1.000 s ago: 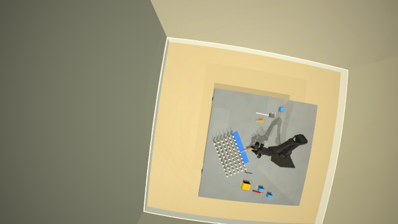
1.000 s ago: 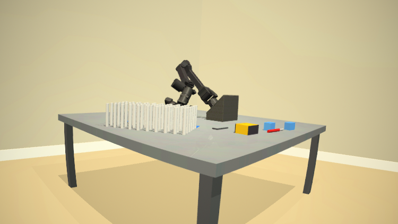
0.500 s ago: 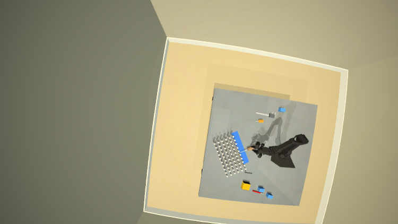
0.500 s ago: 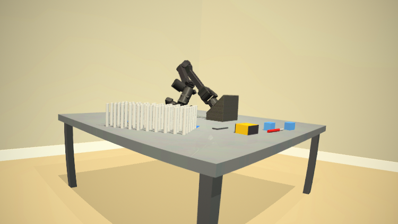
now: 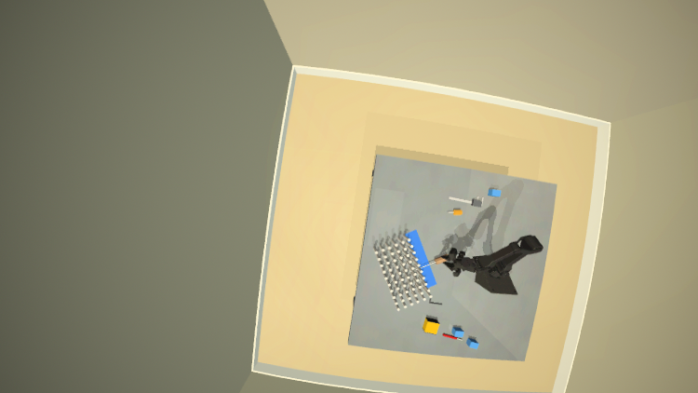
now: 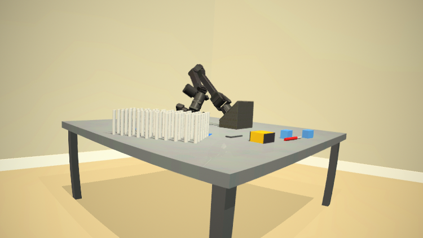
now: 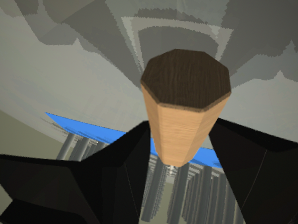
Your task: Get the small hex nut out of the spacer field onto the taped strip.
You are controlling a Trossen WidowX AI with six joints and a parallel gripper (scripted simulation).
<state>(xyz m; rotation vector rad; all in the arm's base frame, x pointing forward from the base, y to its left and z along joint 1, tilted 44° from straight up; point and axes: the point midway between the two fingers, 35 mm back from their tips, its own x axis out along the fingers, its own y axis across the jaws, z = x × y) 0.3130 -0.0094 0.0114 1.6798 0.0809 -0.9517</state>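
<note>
The blue taped strip lies 130 mm ahead of my gripper tip, 40 mm to the left of it and 20 mm below it. The rest, counted from my gripper tip: orange-handled tool 320 mm to the right, 20 mm behind; then dark flat bar 300 mm to the left, 20 mm below, 20 mm behind; then red tool 520 mm to the left, 250 mm behind, 10 mm below.
</note>
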